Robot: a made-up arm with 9 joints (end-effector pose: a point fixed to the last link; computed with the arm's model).
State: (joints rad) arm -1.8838 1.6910 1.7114 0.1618 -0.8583 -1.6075 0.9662 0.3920 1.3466
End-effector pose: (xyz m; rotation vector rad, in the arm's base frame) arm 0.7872 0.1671 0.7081 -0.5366 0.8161 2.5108
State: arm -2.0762 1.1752 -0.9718 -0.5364 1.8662 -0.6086 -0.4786 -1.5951 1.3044
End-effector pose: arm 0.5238 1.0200 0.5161 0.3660 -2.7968 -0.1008
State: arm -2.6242 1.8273 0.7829 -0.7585 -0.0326 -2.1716 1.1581 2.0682 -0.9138
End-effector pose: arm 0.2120 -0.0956 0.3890 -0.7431 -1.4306 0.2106
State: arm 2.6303 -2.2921 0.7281 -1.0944 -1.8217 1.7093 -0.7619 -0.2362 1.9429
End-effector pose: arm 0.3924 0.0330 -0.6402 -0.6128 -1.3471 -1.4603
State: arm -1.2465 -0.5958 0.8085 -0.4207 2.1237 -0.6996 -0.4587 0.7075 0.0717
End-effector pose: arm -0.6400 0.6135 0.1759 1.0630 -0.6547 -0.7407
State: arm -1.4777 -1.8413 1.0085 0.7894 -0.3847 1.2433 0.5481 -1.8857 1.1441
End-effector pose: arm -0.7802 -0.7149 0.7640 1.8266 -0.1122 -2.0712
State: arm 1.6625 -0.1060 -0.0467 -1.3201 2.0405 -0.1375 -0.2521 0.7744 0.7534
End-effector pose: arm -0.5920 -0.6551 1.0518 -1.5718 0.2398 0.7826
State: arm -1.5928 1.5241 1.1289 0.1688 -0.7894 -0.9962 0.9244 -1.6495 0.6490
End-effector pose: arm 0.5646 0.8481 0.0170 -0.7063 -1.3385 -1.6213
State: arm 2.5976 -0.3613 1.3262 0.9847 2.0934 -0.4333 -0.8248 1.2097 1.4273
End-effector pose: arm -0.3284 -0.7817 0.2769 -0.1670 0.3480 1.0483
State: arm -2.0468 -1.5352 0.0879 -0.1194 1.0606 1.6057 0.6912 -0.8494 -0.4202
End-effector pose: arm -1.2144 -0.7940 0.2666 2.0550 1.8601 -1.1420
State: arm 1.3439 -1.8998 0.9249 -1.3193 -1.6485 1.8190 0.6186 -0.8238 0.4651
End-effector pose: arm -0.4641 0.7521 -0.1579 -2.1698 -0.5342 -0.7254
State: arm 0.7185 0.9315 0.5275 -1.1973 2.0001 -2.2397 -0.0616 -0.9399 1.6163
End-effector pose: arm 0.6903 -0.7923 0.3052 -1.6052 -2.1863 0.7841
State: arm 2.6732 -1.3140 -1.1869 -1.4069 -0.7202 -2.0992 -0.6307 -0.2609 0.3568
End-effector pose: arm -0.3388 0.0536 -0.5003 -1.2107 -1.4952 -0.1171
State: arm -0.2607 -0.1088 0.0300 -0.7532 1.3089 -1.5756 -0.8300 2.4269 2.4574
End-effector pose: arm -0.2493 0.1176 -0.6019 0.4185 -0.9496 -2.2370
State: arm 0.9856 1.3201 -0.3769 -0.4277 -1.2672 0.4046 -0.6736 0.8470 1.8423
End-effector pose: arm -0.4268 -0.0320 0.2520 0.4895 0.1157 -1.0618
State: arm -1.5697 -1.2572 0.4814 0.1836 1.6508 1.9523 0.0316 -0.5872 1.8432
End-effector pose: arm -0.5646 0.2186 0.9994 0.0784 1.6953 0.0723
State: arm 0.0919 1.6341 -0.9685 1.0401 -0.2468 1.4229 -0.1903 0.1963 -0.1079
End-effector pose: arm -0.0965 -0.2288 -0.7791 1.9333 -0.6080 0.7702
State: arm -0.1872 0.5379 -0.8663 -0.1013 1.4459 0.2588 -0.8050 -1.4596 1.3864
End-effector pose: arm 0.0818 0.1620 -0.8953 -0.7306 1.8473 -2.4106
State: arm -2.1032 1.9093 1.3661 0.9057 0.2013 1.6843 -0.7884 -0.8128 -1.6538
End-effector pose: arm 0.9549 -0.6486 1.0285 -0.2329 1.2877 0.3006
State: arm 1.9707 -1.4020 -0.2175 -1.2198 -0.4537 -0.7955 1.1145 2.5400 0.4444
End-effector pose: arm 0.0733 0.1239 0.2405 0.9887 1.4166 1.1874
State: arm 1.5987 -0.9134 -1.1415 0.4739 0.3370 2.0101 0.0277 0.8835 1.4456
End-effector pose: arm -0.8436 0.6833 -0.0268 1.8281 -1.2878 -0.5023
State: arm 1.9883 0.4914 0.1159 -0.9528 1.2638 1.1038 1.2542 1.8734 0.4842
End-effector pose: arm 0.1256 -0.0980 1.3346 -0.8473 0.8254 -0.5938
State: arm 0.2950 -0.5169 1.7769 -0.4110 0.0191 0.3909 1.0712 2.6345 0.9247
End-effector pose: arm -0.3807 -0.8963 0.0791 1.6747 1.2536 -0.6227
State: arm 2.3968 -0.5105 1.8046 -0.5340 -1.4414 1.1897 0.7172 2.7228 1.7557
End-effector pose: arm -0.8259 -0.0444 0.6569 1.4201 -0.9586 -1.5201
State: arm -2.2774 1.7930 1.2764 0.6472 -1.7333 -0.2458 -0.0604 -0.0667 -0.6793
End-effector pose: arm -0.1881 0.6965 0.8226 0.5231 0.0629 -1.2662
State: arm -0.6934 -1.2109 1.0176 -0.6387 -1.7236 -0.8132 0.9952 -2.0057 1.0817
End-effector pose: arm -0.2596 -0.4723 0.9835 0.1664 0.8627 1.6686
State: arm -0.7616 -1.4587 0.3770 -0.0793 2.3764 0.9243 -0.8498 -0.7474 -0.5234
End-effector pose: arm -0.2264 0.6592 -0.1537 0.7717 -2.5029 -1.1971
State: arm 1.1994 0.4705 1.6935 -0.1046 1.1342 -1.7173 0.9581 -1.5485 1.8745
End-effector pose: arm 0.5484 -0.4263 0.4838 1.0522 2.0472 -1.3151
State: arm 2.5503 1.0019 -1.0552 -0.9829 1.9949 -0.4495 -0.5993 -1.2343 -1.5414
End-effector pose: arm 0.2010 -0.1706 1.8647 0.4322 1.2594 -2.3857
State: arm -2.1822 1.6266 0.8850 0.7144 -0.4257 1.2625 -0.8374 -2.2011 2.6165
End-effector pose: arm 0.5873 0.3211 0.9515 -2.5836 -0.6162 0.7976
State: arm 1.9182 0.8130 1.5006 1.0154 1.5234 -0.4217 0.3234 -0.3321 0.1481
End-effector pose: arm 0.4017 -0.8825 -0.1873 1.2569 -0.4954 1.7204
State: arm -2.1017 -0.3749 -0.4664 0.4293 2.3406 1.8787 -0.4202 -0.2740 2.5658
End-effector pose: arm 0.0686 0.1417 1.1625 0.6320 2.6923 -0.9019
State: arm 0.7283 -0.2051 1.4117 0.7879 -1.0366 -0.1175 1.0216 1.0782 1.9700
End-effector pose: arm -0.7029 -0.3643 0.2800 1.5099 -0.3827 -0.9323
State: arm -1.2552 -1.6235 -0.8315 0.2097 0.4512 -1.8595 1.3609 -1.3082 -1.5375
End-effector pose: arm -0.3737 -1.1441 0.6812 -0.8449 -1.7965 0.8020
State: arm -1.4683 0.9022 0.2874 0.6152 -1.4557 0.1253 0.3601 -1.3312 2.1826
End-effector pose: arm -0.4769 0.5850 -0.1511 -2.2115 1.1208 -1.1312
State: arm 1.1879 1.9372 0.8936 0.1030 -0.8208 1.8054 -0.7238 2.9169 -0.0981
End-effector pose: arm 0.4336 -0.2771 0.2915 -2.2387 -0.4819 0.0964
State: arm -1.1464 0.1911 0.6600 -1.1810 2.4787 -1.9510 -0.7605 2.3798 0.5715
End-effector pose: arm 0.1321 0.0880 0.3594 1.7105 0.9906 -1.5766
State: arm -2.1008 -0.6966 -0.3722 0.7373 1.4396 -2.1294 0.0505 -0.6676 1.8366
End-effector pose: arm -0.6983 -0.5861 0.8240 2.6098 1.4976 -0.0860
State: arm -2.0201 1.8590 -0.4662 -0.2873 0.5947 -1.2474 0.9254 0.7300 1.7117
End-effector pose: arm 0.5256 0.3836 0.8459 -1.3261 0.7153 1.9389
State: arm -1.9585 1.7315 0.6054 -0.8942 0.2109 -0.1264 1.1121 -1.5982 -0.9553
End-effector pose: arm 1.0656 0.4088 0.0532 1.2173 -0.9955 2.0036
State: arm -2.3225 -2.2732 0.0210 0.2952 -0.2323 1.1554 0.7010 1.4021 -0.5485
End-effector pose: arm -0.0694 -0.2614 -0.6029 0.4871 -1.4987 -1.4127
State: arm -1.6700 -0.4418 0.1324 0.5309 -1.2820 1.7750 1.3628 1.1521 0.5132
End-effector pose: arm -0.8443 -0.0909 -0.3654 0.0300 -1.9947 -0.0992
